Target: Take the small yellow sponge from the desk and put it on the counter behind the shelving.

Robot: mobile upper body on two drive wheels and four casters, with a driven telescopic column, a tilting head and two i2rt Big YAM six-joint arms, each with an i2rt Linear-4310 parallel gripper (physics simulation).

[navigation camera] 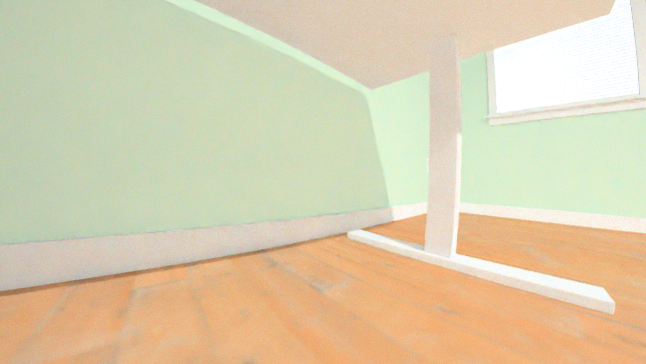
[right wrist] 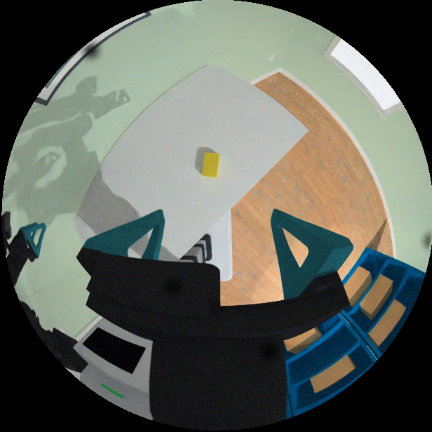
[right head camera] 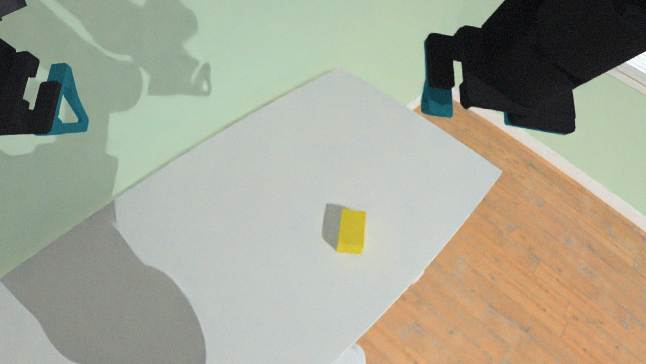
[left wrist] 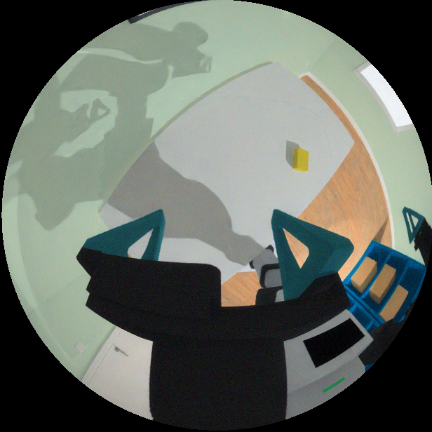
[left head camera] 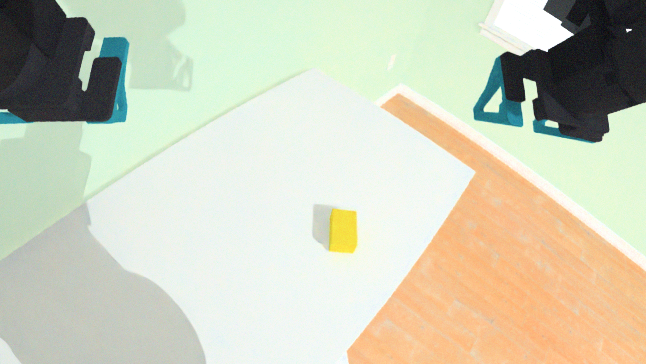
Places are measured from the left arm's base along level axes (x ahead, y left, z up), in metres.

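Where they show: left gripper, between the fingertips: (right head camera: 53, 126) (left head camera: 78, 115); right gripper, between the fingertips: (right head camera: 466, 112) (left head camera: 506, 120).
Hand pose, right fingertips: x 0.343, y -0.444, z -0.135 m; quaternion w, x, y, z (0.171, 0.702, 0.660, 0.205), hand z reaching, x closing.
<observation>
After its pixels a point has its place.
The small yellow sponge (left head camera: 343, 231) @(x 0.504, y -0.383, z -0.651 m) (right head camera: 352, 231) @(x 0.506, y -0.388, z -0.651 m) (left wrist: 301, 160) (right wrist: 211, 165) lies on the white desk (left head camera: 225, 190) @(x 0.668, y -0.088, z -0.696 m) (right head camera: 250, 190) @(x 0.666, y -0.117, z -0.696 m) (left wrist: 225, 135) (right wrist: 145, 135), near its far right corner in the head views. My left gripper (left head camera: 62, 119) @(x 0.337, y 0.003, z -0.138 m) (left wrist: 217, 215) is open and empty, up and to the left of the sponge in the left head view; it is cut off by the edge of the right head view. My right gripper (left head camera: 528, 124) @(x 0.342, y -0.444, z -0.135 m) (right head camera: 478, 114) @(x 0.342, y -0.444, z -0.135 m) (right wrist: 217, 214) is open and empty, up and to the right of the sponge in the head views. The counter does not show.
Blue shelving (left wrist: 380, 247) (right wrist: 367, 255) with cardboard boxes shows at the lower right of the wrist views. A green wall borders the desk's back edge. The navigation camera shows the desk's leg (navigation camera: 443, 150) @(x 0.904, y -0.544, z -1.078 m) and long white foot (navigation camera: 525, 280). Wooden floor lies right of the desk.
</observation>
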